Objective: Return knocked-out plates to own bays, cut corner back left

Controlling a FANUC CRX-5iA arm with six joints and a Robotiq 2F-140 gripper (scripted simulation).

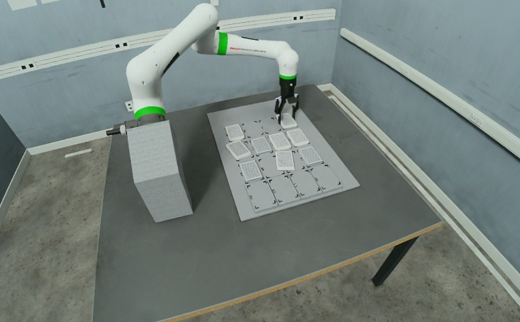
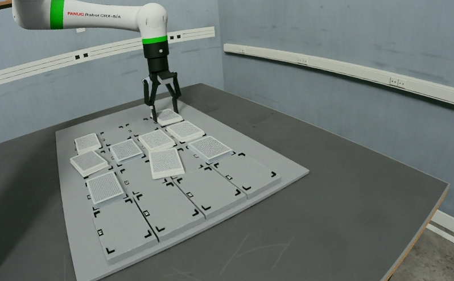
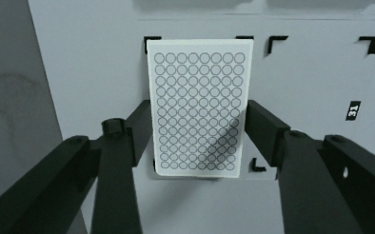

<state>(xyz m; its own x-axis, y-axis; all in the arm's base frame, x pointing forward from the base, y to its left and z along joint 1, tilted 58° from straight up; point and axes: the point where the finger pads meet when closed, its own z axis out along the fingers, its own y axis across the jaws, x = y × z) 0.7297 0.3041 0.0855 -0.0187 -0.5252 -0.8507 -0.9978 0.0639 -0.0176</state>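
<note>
The label 22 is 26 cm behind my hand, 16 cm to the right of it and 3 cm below it. Also, from my hand: bay label: 33 cm to the right, 5 cm behind, 3 cm below; then 384-well plate: 33 cm behind, 32 cm to the right, 3 cm below.
</note>
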